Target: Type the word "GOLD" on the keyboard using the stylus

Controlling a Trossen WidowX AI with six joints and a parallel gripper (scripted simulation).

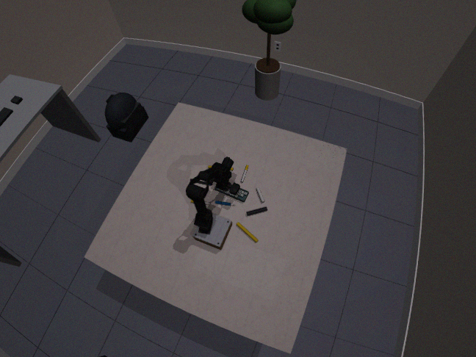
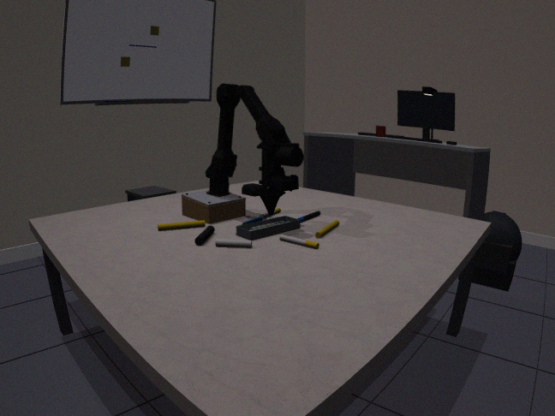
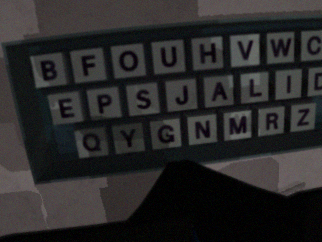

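The blue stylus lies 70 mm behind my gripper tip, 30 mm to the right of it and 30 mm below it.
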